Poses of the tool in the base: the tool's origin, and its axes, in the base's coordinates. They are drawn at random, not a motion.
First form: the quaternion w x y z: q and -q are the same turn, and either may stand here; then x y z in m.
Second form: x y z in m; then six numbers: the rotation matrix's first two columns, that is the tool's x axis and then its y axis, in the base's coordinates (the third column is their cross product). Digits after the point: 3 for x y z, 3 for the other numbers.
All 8 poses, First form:
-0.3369 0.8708 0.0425 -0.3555 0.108 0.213 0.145
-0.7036 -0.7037 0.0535 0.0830 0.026 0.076 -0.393
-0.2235 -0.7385 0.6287 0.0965 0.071 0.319 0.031
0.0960 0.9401 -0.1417 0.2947 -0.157 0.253 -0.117
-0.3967 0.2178 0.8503 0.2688 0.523 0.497 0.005
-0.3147 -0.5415 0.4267 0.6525 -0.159 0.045 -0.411
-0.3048 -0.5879 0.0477 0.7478 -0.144 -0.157 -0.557
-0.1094 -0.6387 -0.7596 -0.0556 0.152 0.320 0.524
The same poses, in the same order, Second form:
0.108 0.213 0.145 0.744 0.314 -0.591 -0.166 -0.769 -0.617
0.026 0.076 -0.393 0.980 -0.192 -0.042 0.042 -0.004 0.999
0.071 0.319 0.031 0.191 -0.972 0.139 -0.886 -0.109 0.451
-0.157 0.253 -0.117 0.786 -0.210 0.581 -0.323 -0.941 0.097
0.523 0.497 0.005 -0.590 0.157 0.792 0.584 0.761 0.284
-0.159 0.045 -0.411 -0.216 -0.873 -0.438 -0.051 -0.438 0.898
-0.144 -0.157 -0.557 -0.123 -0.512 -0.850 0.400 -0.810 0.430
0.152 0.320 0.524 -0.160 0.982 -0.095 0.958 0.178 0.224

